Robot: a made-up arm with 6 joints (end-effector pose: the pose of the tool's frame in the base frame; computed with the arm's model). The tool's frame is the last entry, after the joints.
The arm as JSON. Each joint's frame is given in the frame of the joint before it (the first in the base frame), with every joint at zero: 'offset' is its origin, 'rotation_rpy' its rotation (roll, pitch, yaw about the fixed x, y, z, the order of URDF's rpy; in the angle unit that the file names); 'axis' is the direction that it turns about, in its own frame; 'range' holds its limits. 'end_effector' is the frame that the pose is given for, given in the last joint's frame.
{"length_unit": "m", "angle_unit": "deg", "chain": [
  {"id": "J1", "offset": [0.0, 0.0, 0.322], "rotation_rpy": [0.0, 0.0, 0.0], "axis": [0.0, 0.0, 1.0], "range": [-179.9, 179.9]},
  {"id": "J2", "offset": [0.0, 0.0, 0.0], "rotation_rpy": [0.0, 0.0, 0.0], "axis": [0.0, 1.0, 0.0], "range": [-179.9, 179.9]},
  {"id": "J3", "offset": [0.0, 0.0, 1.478], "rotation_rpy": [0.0, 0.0, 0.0], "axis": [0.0, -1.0, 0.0], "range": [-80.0, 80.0]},
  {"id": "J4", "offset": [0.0, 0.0, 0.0], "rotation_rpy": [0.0, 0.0, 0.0], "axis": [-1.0, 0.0, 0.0], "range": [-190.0, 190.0]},
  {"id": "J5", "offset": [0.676, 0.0, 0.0], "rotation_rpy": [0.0, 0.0, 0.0], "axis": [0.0, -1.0, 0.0], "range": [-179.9, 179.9]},
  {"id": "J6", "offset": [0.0, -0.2, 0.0], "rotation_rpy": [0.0, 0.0, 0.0], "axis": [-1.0, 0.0, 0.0], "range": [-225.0, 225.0]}
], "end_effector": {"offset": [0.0, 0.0, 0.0], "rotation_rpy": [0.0, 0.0, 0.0]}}
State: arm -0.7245 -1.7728 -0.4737 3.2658 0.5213 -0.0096
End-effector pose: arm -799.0 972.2 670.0 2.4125 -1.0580 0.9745
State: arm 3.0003 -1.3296 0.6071 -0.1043 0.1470 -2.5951
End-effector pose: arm 1669.1 -36.5 1313.7 -0.4832 -1.0160 -0.3471
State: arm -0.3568 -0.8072 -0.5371 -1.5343 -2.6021 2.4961
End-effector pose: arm -342.5 119.9 1331.8 -0.8231 -1.0299 2.0986
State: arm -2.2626 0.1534 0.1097 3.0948 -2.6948 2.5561
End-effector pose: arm -421.3 -821.8 1762.5 -2.1288 -1.2161 -0.2596
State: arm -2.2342 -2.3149 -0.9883 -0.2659 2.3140 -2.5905
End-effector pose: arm 385.5 806.6 -35.8 -0.8313 0.0925 1.2264
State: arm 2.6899 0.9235 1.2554 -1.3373 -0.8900 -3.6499
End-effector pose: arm -1672.6 862.9 1249.6 -0.4268 1.8854 -2.1129
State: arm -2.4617 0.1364 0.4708 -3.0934 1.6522 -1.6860
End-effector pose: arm -529.7 -685.2 1999.0 0.6235 1.5577 -0.9824
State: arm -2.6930 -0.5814 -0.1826 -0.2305 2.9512 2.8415
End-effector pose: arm 69.6 249.6 1777.5 0.0285 0.2290 0.4818
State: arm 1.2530 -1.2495 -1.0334 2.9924 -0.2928 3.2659
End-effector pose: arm -421.8 -649.2 962.7 0.3405 -0.4177 1.1874
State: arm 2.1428 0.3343 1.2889 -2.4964 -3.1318 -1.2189
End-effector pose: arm -661.5 732.3 2200.3 2.0154 -0.2801 -1.5396
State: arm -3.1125 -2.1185 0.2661 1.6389 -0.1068 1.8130
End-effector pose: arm 1889.8 41.4 -128.4 -0.3246 -0.7642 0.0117
